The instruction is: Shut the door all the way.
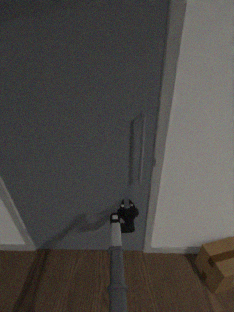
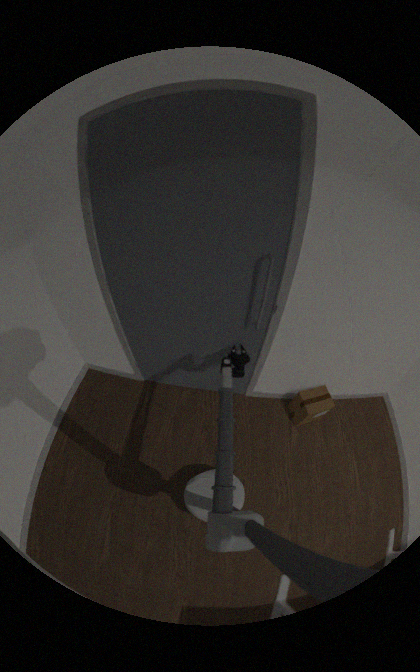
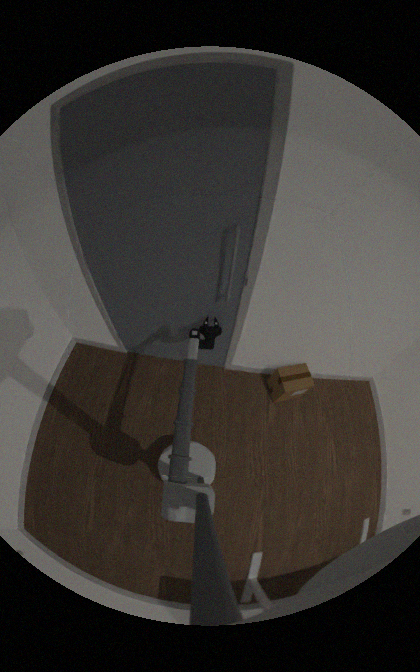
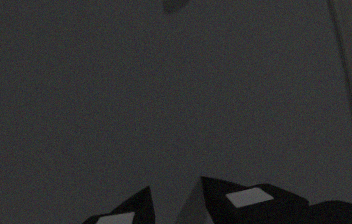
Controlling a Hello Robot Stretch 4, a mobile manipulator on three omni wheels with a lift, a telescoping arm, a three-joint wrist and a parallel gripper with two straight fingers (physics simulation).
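Places are measured from the robot's base along level axes (x right, y down, z ahead), in metres.
Pixels of known places: gripper, fingertip midpoint: [image 1: 126, 200] [image 2: 237, 344] [image 3: 210, 317] [image 4: 178, 196].
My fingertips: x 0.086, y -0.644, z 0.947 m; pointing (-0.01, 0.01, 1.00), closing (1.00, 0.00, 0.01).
Behind a point stands the place of what it marks.
The dark grey door [image 1: 75, 125] {x -0.200, y -1.216, z 0.968 m} [image 2: 190, 225] {x -0.211, y -1.386, z 0.969 m} [image 3: 160, 210] {x -0.194, y -1.331, z 0.967 m} [image 4: 100, 100] {x 0.038, y -0.728, z 0.951 m} fills its light grey frame [image 1: 163, 120] {x 0.277, y -1.244, z 0.920 m} [image 2: 299, 200] {x 0.261, y -1.567, z 0.921 m} [image 3: 270, 175] {x 0.273, y -1.543, z 0.921 m}. It looks nearly or fully flush; whether a small gap is left at the right edge cannot be told. Its long vertical bar handle [image 1: 142, 150] {x 0.166, y -1.093, z 0.874 m} [image 2: 264, 295] {x 0.164, y -1.082, z 0.874 m} [image 3: 233, 262] {x 0.169, y -1.108, z 0.875 m} is near the right edge. My gripper [image 1: 127, 202] {x 0.086, y -0.644, z 0.947 m} [image 2: 239, 346] {x 0.086, y -0.644, z 0.947 m} [image 3: 212, 319] {x 0.086, y -0.644, z 0.947 m} [image 4: 178, 196] {x 0.086, y -0.644, z 0.947 m} is open and empty, in front of the lower right part of the door, below the handle. Whether the fingertips touch the door cannot be told.
A cardboard box [image 1: 209, 267] {x 0.702, y -0.152, z 0.693 m} [image 2: 311, 409] {x 0.765, y -0.251, z 0.630 m} [image 3: 290, 384] {x 0.785, y -0.251, z 0.653 m} stands on the wooden floor [image 1: 165, 280] {x 0.389, y 0.027, z 0.695 m} [image 2: 170, 440] {x -0.380, y 0.027, z 0.429 m} [image 3: 150, 400] {x -0.388, y 0.026, z 0.526 m} by the wall, right of the door. White legs [image 2: 282, 592] [image 3: 256, 565] of something show at the lower right. White walls flank the door.
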